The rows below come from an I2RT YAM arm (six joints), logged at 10 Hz.
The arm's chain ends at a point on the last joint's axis. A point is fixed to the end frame.
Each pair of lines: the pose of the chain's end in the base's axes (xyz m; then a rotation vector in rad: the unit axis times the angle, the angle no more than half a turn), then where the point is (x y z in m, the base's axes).
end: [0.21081 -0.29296 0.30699 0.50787 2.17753 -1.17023]
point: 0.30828 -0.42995 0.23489
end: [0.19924 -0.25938 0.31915 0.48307 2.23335 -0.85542]
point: 0.31884 -0.36636 0.23131
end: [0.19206 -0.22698 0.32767 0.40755 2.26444 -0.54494]
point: 0.33197 -0.29611 0.23221
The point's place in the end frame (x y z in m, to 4 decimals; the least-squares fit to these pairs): -0.0304 0.0274 0.1783
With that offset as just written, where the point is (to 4 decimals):
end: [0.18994 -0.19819 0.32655 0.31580 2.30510 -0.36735]
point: 0.3368 -0.2396 0.2256
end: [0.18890 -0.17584 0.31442 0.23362 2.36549 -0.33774]
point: 0.3323 -0.2067 0.2051
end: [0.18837 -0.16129 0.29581 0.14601 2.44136 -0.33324]
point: 0.3245 -0.1846 0.1759
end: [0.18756 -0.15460 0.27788 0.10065 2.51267 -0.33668]
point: 0.3152 -0.1748 0.1484
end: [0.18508 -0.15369 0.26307 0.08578 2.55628 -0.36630]
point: 0.3063 -0.1763 0.1280
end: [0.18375 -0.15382 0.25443 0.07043 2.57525 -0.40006]
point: 0.3017 -0.1795 0.1170
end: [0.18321 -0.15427 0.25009 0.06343 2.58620 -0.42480]
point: 0.2991 -0.1825 0.1114
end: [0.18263 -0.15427 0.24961 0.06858 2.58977 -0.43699]
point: 0.2976 -0.1843 0.1105
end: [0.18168 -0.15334 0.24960 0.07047 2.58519 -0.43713]
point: 0.2973 -0.1835 0.1111
